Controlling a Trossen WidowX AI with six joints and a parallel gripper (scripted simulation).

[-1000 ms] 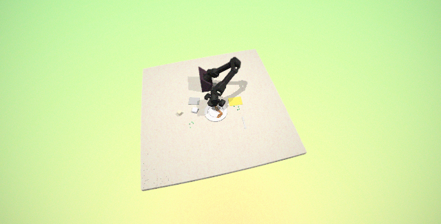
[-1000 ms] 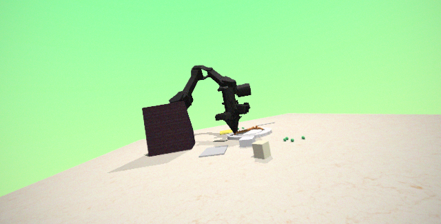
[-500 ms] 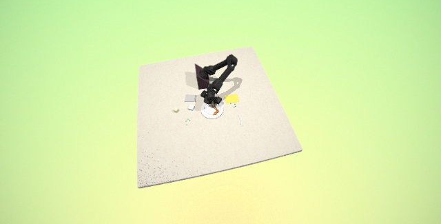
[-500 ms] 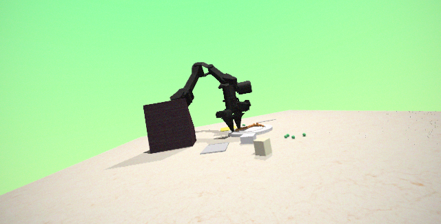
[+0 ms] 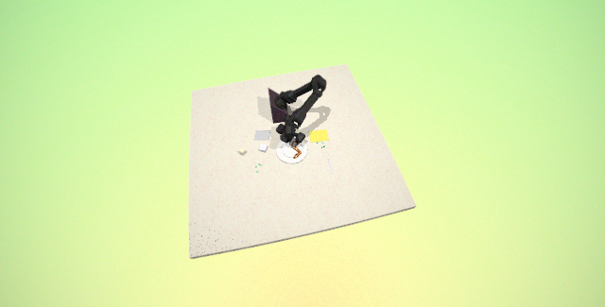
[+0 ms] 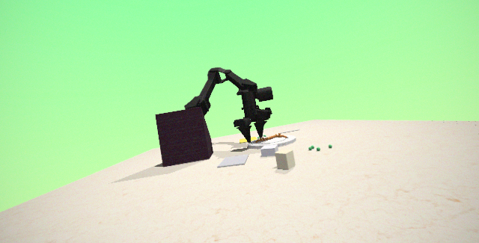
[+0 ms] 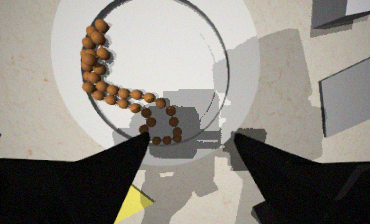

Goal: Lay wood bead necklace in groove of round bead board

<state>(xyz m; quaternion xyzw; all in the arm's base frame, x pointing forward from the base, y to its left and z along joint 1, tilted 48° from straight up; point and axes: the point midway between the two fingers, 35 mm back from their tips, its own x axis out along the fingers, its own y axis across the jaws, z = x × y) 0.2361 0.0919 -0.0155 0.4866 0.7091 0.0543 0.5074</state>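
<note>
The round white bead board lies 60 mm ahead of my gripper tip and 10 mm below it. The rest, counted from my gripper tip: thin white strip: 210 mm ahead, 220 mm to the left, 20 mm below; yellow card: 20 mm behind, 190 mm to the left, 20 mm below; grey flat plate: 90 mm behind, 190 mm to the right, 20 mm below.
</note>
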